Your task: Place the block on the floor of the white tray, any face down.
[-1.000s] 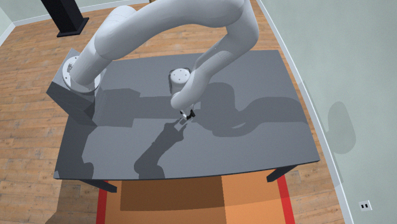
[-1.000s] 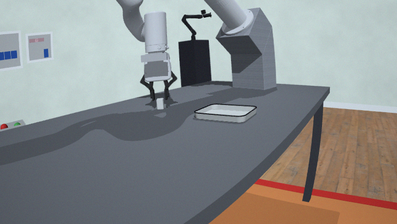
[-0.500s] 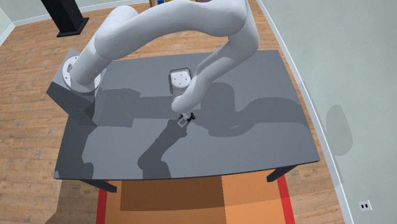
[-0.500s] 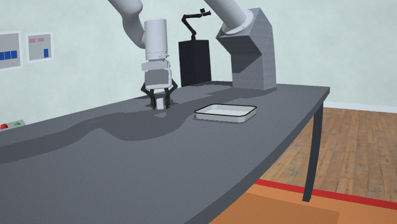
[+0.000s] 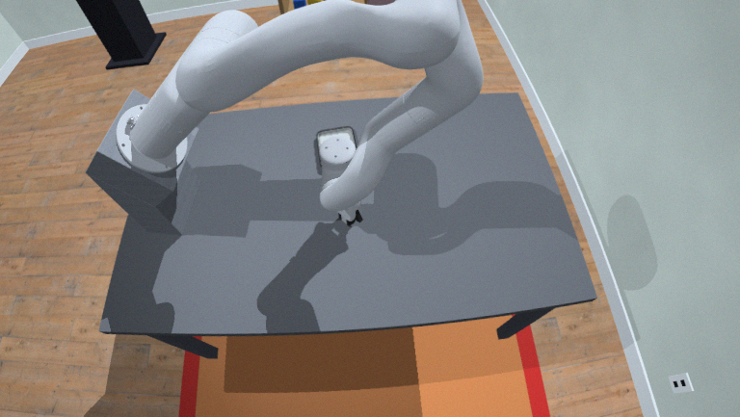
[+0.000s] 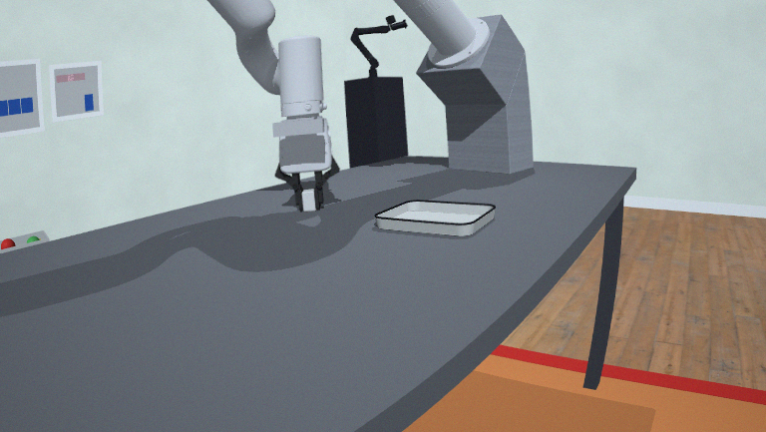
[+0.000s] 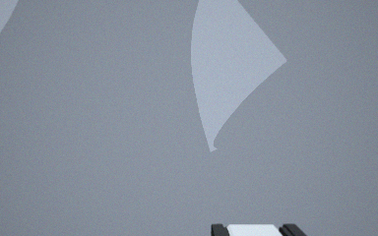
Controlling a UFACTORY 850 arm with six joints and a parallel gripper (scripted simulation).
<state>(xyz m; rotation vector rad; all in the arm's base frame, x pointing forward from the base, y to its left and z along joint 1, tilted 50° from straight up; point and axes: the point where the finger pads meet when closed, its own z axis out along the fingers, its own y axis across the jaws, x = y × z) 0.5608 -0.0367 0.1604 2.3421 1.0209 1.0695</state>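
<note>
The white block is 10 mm below my hand. The rest, counted from my hand: white tray 270 mm to the left, 40 mm behind, 10 mm below.
</note>
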